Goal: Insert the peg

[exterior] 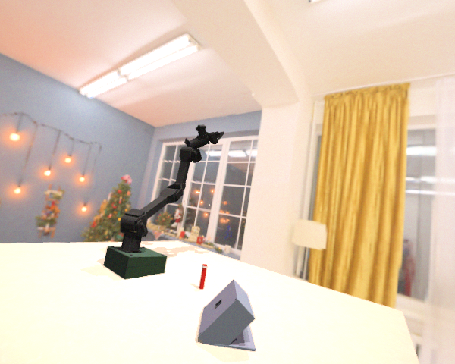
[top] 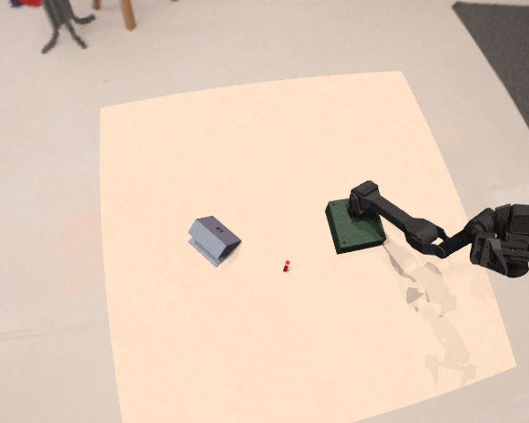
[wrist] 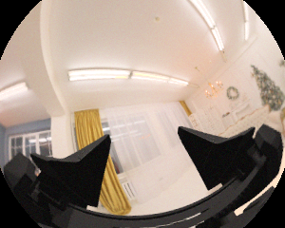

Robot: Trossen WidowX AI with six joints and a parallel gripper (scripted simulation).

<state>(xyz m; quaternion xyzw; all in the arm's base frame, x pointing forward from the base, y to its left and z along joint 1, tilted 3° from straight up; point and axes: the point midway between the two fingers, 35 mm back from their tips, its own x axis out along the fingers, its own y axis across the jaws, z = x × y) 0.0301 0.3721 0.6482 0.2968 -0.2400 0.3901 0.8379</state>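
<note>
Now: the thin red peg 66 cm below my gripper tip, 34 cm to the right of it and 24 cm ahead of it. From my gripper tip the other things lie so: grey-blue sloped panel 68 cm below, 51 cm to the right, 42 cm ahead.
</note>
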